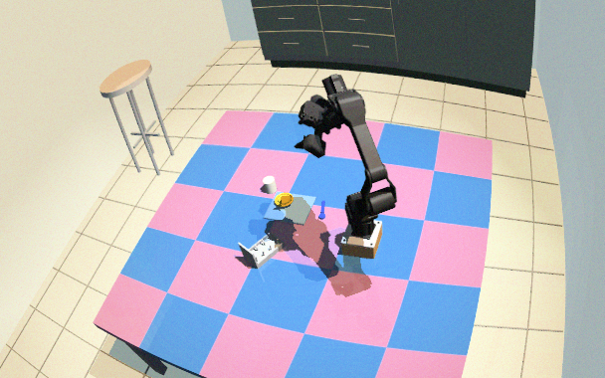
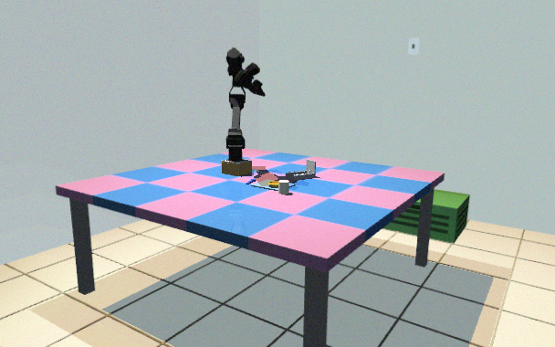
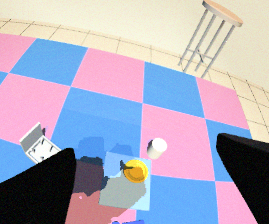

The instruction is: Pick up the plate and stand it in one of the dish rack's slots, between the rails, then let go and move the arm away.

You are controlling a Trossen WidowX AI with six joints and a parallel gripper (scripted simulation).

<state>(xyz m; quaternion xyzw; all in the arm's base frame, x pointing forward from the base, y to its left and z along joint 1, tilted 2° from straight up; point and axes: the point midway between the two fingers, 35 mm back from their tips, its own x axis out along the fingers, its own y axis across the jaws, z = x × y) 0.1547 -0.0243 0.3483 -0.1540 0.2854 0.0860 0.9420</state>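
Right now my gripper tip is 16 cm short of the plate, 8 cm to the left of it and 38 cm above it. Also, from my gripper tip: small blue utensil 1 cm ahead, 8 cm to the right, 39 cm below; pale blue mat 13 cm ahead, 6 cm to the right, 39 cm below; dish rack 12 cm ahead, 15 cm to the left, 37 cm below.
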